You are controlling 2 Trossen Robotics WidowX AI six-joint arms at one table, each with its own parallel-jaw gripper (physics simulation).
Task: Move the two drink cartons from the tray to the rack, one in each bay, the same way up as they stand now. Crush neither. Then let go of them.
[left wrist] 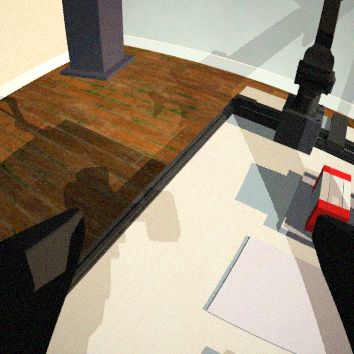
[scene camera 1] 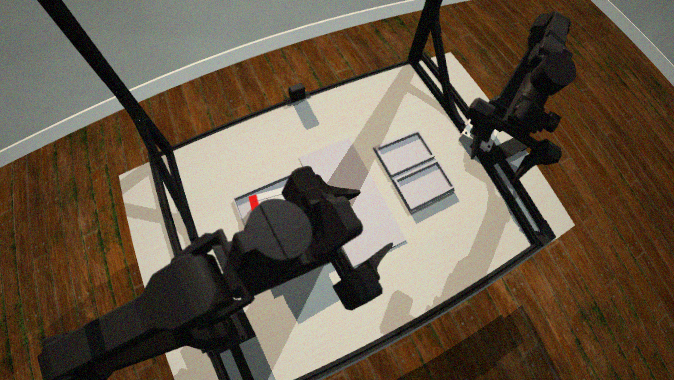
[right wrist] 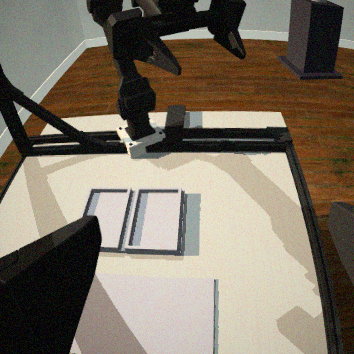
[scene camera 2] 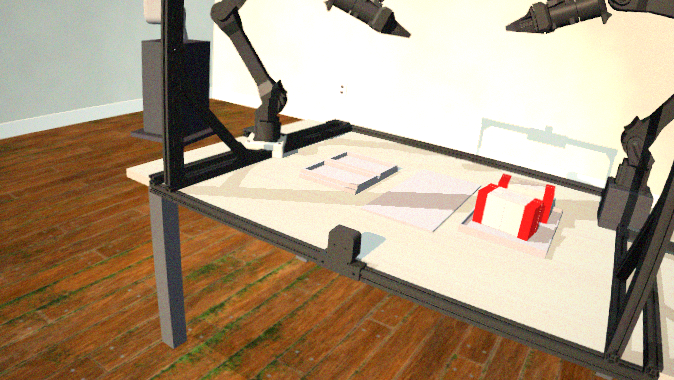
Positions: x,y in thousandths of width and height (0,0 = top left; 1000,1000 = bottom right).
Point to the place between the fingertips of the left gripper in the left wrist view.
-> At 575,637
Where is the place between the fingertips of the left gripper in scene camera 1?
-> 729,451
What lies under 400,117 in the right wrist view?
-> The left gripper.
